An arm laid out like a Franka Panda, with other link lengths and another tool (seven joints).
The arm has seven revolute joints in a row. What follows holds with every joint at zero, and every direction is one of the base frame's. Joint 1 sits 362.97 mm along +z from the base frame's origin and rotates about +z. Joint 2 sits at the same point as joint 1 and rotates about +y. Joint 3 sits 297.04 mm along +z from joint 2 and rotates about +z. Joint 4 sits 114.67 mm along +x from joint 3 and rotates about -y. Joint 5 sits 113.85 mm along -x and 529.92 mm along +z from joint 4 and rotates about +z. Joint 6 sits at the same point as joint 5 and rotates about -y. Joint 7 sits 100.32 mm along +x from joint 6 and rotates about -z. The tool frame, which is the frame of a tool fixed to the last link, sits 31.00 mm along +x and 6.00 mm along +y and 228.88 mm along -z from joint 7; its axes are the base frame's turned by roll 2.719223, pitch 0.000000 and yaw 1.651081 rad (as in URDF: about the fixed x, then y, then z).
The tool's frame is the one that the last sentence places.
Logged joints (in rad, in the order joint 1, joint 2, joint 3, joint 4, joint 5, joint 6, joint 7), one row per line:
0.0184, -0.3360, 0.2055, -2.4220, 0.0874, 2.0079, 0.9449
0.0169, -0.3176, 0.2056, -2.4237, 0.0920, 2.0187, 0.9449
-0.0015, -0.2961, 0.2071, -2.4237, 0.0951, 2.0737, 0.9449
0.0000, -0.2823, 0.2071, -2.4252, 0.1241, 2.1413, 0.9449
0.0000, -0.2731, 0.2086, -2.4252, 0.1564, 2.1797, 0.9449
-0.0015, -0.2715, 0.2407, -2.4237, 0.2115, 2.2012, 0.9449
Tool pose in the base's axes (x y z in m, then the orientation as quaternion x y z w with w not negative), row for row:
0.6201, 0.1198, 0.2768, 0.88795, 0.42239, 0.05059, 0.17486
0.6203, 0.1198, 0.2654, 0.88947, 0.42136, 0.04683, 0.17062
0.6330, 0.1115, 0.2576, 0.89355, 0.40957, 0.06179, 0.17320
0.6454, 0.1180, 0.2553, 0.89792, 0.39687, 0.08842, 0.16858
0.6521, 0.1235, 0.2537, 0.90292, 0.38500, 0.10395, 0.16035
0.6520, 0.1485, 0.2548, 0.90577, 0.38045, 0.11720, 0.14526
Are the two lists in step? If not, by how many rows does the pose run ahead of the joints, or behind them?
They are in step.
